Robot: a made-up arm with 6 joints. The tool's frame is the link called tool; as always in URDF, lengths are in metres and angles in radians.
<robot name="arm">
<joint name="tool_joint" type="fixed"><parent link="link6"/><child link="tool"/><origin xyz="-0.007 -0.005 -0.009" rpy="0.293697 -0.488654 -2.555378"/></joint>
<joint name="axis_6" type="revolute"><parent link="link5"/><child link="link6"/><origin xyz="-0.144 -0.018 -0.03" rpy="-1.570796 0 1.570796"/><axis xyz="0 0 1"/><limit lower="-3.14" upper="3.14"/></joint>
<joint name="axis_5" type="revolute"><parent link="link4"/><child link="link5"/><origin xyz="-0.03 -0.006 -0.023" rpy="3.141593 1.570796 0"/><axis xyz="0 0 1"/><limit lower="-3.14" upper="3.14"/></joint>
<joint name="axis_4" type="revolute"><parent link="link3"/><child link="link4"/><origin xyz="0.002 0.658 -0.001" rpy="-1.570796 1.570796 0"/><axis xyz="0 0 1"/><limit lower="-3.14" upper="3.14"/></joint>
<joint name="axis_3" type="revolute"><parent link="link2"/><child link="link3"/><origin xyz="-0.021 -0.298 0.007" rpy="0 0 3.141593"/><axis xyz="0 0 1"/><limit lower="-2.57" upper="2.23"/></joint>
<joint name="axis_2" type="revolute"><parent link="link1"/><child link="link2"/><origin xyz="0.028 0.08 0.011" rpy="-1.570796 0 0"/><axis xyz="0 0 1"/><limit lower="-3.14" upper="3.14"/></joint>
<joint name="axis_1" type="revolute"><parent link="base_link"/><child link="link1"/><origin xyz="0.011 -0.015 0.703" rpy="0 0 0"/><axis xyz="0 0 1"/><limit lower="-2.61" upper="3.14"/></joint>
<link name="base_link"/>
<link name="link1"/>
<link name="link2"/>
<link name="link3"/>
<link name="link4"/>
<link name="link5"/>
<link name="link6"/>
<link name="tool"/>
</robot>
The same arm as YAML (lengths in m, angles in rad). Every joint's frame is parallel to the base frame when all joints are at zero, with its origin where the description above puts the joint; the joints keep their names.
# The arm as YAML. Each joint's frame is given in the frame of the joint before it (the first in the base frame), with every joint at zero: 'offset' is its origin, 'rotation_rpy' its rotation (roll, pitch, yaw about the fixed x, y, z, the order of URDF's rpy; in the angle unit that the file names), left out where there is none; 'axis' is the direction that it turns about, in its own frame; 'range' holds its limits. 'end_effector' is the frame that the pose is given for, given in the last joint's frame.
length_unit: m
angle_unit: rad
chain:
  - id: axis_1
    offset: [0.011, -0.015, 0.703]
    axis: [0.0, 0.0, 1.0]
    range: [-2.61, 3.14]
  - id: axis_2
    offset: [0.028, 0.08, 0.011]
    axis: [0.0, 1.0, 0.0]
    range: [-3.14, 3.14]
  - id: axis_3
    offset: [-0.021, 0.007, 0.298]
    axis: [0.0, 1.0, 0.0]
    range: [-2.57, 2.23]
  - id: axis_4
    offset: [-0.002, -0.001, 0.658]
    axis: [0.0, 0.0, 1.0]
    range: [-3.14, 3.14]
  - id: axis_5
    offset: [-0.006, 0.03, -0.023]
    axis: [0.0, 1.0, 0.0]
    range: [-3.14, 3.14]
  - id: axis_6
    offset: [0.018, -0.03, 0.144]
    axis: [0.0, 0.0, 1.0]
    range: [-3.14, 3.14]
end_effector:
  offset: [0.007, 0.005, -0.009]
  rotation_rpy: [0.2937, -0.4887, 0.5862]

